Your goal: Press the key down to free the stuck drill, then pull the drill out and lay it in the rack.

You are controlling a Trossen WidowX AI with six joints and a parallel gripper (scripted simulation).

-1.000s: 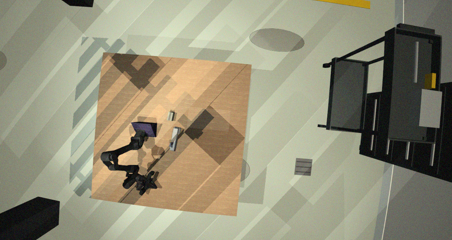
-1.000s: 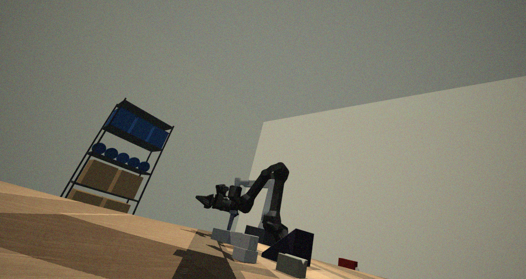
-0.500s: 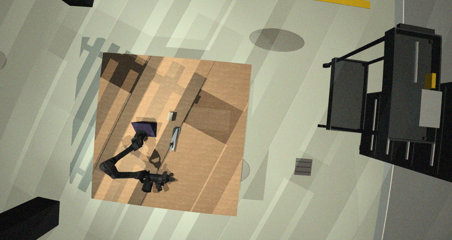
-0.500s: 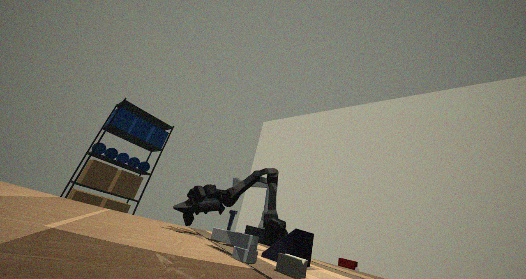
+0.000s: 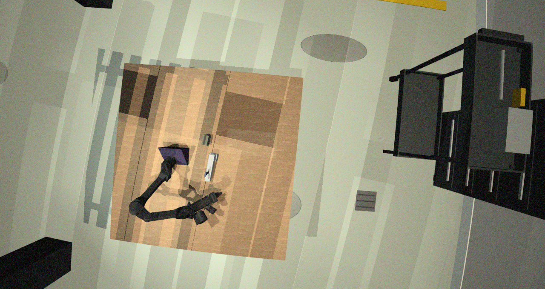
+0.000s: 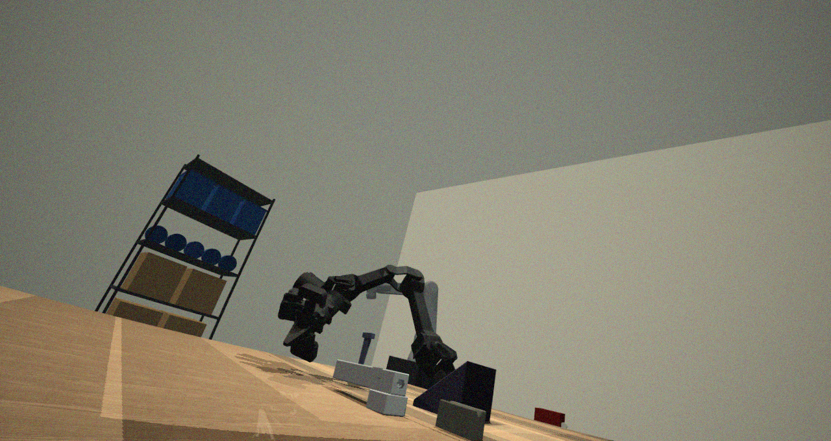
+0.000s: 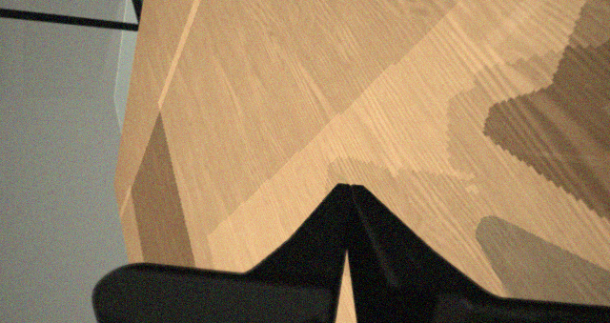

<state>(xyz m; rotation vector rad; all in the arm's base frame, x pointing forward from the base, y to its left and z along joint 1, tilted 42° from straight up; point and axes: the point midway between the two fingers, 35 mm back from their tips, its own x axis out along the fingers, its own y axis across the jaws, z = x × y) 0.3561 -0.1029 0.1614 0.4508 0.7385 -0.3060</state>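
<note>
Now: the key 11 cm behind my gripper tip, 12 cm to the left of it and 3 cm above it. The rest, counted from my gripper tip: housing: 10 cm behind, 16 cm to the left, 2 cm below; then rack: 16 cm behind, 33 cm to the left, 4 cm below; then drill: 10 cm behind, 18 cm to the left, 1 cm below.
</note>
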